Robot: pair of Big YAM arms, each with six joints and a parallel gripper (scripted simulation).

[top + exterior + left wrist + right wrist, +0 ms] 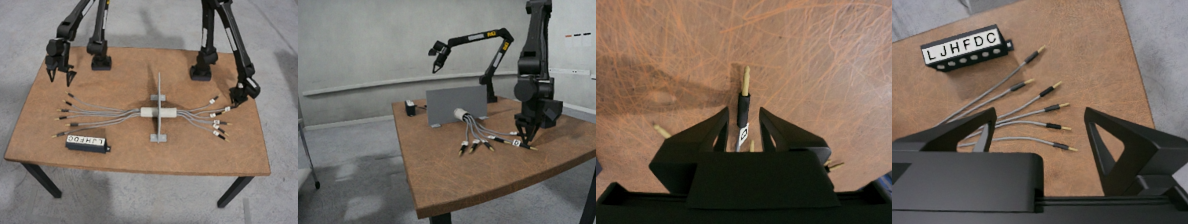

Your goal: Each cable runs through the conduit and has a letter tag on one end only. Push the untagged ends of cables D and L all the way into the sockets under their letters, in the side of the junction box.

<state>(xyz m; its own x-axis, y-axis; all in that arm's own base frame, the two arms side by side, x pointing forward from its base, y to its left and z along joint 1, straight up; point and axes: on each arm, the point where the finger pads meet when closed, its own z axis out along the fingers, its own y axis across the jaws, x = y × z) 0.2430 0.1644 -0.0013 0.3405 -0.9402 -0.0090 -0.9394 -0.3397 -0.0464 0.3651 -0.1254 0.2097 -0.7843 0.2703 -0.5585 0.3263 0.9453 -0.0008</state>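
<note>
Right now my left hand is 210 mm short of the tagged cable end, 70 mm to the left of it and 20 mm above it.
</note>
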